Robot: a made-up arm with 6 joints.
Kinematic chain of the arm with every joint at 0, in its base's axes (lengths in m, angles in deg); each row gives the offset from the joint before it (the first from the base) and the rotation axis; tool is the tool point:
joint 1: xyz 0 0 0.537 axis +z
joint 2: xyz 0 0 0 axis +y
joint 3: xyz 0 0 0.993 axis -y
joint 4: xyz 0 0 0 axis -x
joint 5: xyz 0.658 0 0 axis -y
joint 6: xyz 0 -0.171 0 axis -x
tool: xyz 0 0 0
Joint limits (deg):
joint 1: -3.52..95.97
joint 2: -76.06..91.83
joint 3: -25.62..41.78
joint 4: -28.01..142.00
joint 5: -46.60..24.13
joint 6: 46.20..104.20
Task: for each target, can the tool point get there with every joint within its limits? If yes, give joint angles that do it. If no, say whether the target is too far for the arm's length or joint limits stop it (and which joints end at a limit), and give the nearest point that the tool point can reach.
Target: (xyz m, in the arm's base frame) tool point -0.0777 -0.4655 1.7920
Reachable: yes | joints 72.04 -49.59 1.73 65.97 -26.82 85.59
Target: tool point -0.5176 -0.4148 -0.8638
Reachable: no: joint limits stop it (at a limit: joint 1, joint 2, joint 3, joint 4) | nearest point 0.6075 -0.1886 -0.0416 | short by 1.412 m
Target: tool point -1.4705 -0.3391 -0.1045
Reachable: no: joint limits stop it (at a limit: joint 2, joint 3) | nearest point -1.3859 -0.3196 1.2782 | short by 1.385 m
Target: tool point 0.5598 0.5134 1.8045
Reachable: yes | joints 54.91 8.50 29.61 17.67 -24.32 53.92
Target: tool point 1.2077 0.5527 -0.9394
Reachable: no: too far | nearest point 1.0424 0.4770 -0.1569 | short by 0.803 m
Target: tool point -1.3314 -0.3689 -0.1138
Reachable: no: joint limits stop it (at a limit: joint 2, joint 3) | nearest point -1.3706 -0.3798 1.2782 | short by 1.393 m
